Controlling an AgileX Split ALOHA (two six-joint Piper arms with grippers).
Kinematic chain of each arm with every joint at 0, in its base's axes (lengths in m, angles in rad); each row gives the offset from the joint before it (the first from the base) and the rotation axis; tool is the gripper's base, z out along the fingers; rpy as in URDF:
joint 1: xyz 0 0 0.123 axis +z
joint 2: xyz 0 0 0 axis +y
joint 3: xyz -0.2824 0 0.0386 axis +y
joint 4: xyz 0.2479 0 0.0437 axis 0.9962 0 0.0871
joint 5: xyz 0 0 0 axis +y
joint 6: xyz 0.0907 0 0.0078 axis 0.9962 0 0.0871
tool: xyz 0 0 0 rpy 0 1.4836 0
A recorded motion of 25 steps. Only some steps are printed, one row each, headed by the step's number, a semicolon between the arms.
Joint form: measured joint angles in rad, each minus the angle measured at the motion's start. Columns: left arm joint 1, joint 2, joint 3, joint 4, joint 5, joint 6; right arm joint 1, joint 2, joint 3, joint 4, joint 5, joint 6.
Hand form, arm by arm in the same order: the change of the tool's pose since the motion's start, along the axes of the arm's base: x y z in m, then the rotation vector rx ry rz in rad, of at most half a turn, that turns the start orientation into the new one. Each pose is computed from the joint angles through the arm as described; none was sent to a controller.
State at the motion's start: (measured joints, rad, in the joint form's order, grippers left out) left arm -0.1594 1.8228 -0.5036 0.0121 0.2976 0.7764; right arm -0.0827 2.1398 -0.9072 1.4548 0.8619 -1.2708
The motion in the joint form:
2: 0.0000 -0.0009 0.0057 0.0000 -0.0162 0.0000; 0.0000 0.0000 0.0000 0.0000 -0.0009 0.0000
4: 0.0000 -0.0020 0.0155 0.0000 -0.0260 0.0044; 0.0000 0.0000 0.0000 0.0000 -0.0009 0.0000
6: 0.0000 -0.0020 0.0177 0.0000 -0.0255 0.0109; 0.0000 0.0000 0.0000 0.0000 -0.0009 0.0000
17: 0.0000 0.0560 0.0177 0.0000 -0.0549 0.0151; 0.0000 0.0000 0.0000 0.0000 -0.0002 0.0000
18: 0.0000 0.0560 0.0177 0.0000 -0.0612 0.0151; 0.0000 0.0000 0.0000 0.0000 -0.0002 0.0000
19: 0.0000 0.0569 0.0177 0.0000 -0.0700 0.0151; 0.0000 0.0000 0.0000 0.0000 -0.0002 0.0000
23: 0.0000 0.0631 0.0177 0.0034 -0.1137 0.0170; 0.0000 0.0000 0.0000 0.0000 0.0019 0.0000
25: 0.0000 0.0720 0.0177 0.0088 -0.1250 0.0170; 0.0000 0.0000 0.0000 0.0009 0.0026 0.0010
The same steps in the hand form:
2: -0.0003 0.0000 -0.0004 -0.0020 -0.0112 -0.0001; 0.0000 -0.0001 -0.0001 -0.0008 0.0000 -0.0004
4: -0.0025 0.0004 -0.0011 -0.0021 -0.0123 -0.0045; 0.0000 -0.0001 -0.0001 -0.0008 0.0000 -0.0004
6: -0.0032 0.0005 -0.0014 -0.0013 -0.0097 -0.0110; 0.0000 -0.0001 -0.0001 -0.0008 0.0000 -0.0004
17: -0.0042 0.0006 -0.0135 0.0028 0.0186 -0.0153; 0.0000 0.0000 0.0000 -0.0002 0.0000 -0.0001
18: -0.0037 0.0005 -0.0135 0.0018 0.0124 -0.0153; 0.0000 0.0000 0.0000 -0.0002 0.0000 -0.0001
19: -0.0029 0.0004 -0.0137 0.0005 0.0046 -0.0153; 0.0000 0.0000 0.0000 -0.0002 0.0000 -0.0001
23: 0.0006 -0.0002 -0.0148 -0.0047 -0.0325 -0.0207; -0.0001 0.0001 0.0001 0.0017 0.0001 0.0008
25: 0.0009 -0.0001 -0.0167 -0.0040 -0.0350 -0.0260; 0.0000 0.0002 0.0002 0.0030 0.0008 -0.0004

